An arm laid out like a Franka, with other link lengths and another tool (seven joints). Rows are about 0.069 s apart.
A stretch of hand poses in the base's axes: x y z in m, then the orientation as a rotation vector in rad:
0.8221 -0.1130 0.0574 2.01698 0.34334 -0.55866
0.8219 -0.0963 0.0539 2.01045 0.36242 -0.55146
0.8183 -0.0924 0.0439 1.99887 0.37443 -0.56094
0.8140 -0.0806 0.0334 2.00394 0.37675 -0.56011
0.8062 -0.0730 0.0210 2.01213 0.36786 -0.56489
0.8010 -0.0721 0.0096 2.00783 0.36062 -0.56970
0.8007 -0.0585 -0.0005 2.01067 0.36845 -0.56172
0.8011 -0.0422 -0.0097 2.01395 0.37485 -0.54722
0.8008 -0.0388 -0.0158 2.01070 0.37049 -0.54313
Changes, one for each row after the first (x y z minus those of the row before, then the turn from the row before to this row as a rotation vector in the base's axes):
-0.0002 0.0167 -0.0035 -0.00097 0.00352 0.01747
-0.0036 0.0039 -0.0100 -0.00722 0.01285 0.00678
-0.0043 0.0118 -0.0105 0.00542 -0.00006 0.00048
-0.0078 0.0076 -0.0124 0.00523 -0.00111 -0.01019
-0.0052 0.0009 -0.0114 -0.00600 0.00077 -0.00569
-0.0003 0.0136 -0.0101 0.00471 -0.00263 0.00789
0.0004 0.0163 -0.0092 0.00460 -0.00788 0.00971
-0.0003 0.0034 -0.0061 -0.00438 -0.00446 -0.00016

